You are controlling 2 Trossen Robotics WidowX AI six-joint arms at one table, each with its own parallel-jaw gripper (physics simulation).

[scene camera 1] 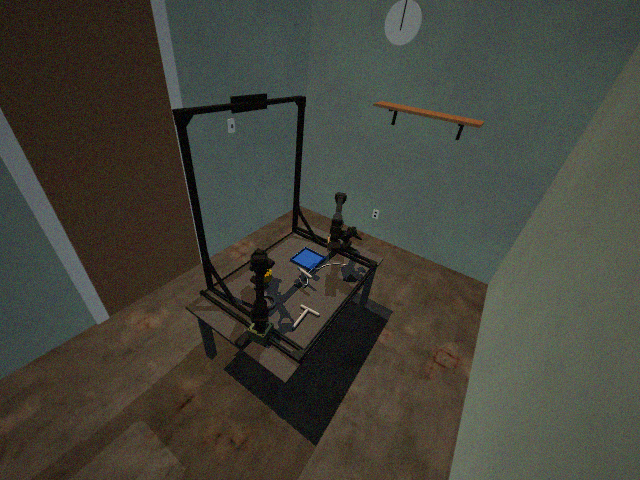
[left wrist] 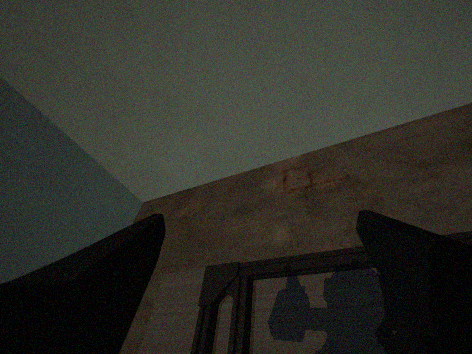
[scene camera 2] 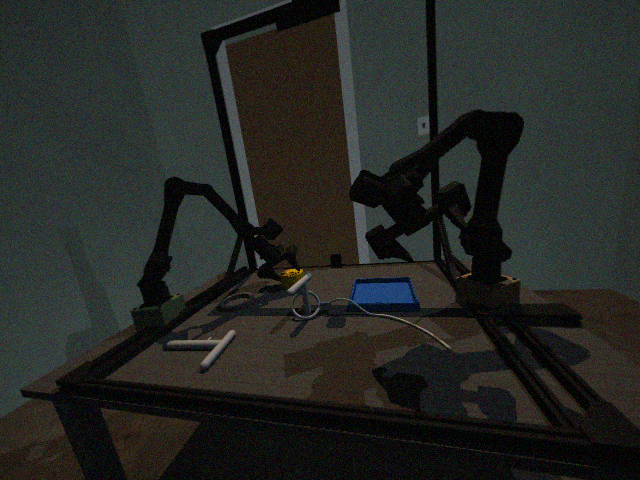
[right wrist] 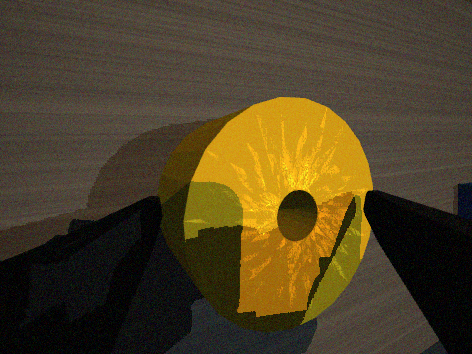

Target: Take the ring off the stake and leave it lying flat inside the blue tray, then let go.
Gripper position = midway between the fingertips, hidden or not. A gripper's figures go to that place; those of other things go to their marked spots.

Labels:
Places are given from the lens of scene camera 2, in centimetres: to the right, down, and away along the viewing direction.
my left gripper (scene camera 2: pixel 439 246): 19, 1, 37
my right gripper (scene camera 2: pixel 291 276): -12, 14, 95

